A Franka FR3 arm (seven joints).
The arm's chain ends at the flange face. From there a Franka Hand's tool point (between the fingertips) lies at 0.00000 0.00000 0.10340 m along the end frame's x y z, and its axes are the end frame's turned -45 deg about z.
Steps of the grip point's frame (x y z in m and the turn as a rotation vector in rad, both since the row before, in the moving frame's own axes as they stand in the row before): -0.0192, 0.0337, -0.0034, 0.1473, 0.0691, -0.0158; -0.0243, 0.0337, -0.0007, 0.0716, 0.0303, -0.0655; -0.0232, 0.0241, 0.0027, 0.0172, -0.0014, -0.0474; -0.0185, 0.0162, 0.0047, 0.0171, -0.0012, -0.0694; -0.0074, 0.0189, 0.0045, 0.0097, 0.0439, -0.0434; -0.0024, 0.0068, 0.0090, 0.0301, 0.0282, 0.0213
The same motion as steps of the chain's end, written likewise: 0.0161, 0.0531, -0.0020, 0.1530, -0.0553, -0.0158; 0.0099, 0.0484, -0.0004, 0.0721, -0.0292, -0.0655; 0.0020, 0.0346, 0.0027, 0.0112, -0.0132, -0.0474; -0.0002, 0.0257, 0.0047, 0.0112, -0.0129, -0.0694; 0.0057, 0.0226, 0.0046, 0.0379, 0.0242, -0.0434; 0.0032, 0.0108, 0.0091, 0.0412, -0.0013, 0.0213
